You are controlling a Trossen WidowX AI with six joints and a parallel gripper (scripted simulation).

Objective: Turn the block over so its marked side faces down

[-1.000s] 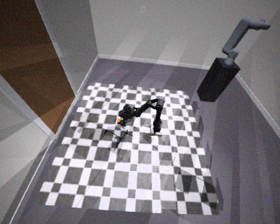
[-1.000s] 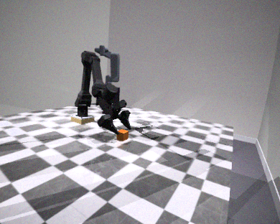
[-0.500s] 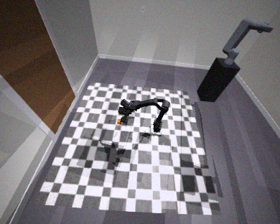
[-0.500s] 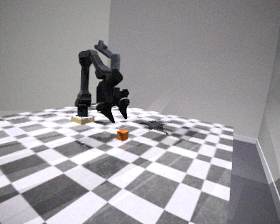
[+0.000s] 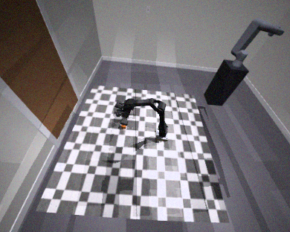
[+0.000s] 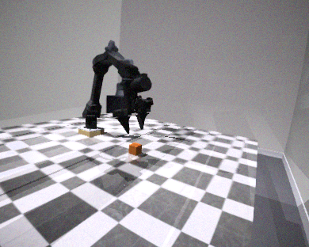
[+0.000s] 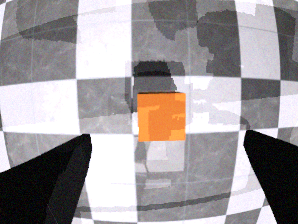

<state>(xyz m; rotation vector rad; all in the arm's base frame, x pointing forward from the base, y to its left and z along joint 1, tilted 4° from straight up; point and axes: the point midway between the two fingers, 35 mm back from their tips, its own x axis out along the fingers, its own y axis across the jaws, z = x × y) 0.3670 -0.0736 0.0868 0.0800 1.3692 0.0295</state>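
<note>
Right now my gripper tip is 10 mm past the orange block and 80 mm above it.
</note>
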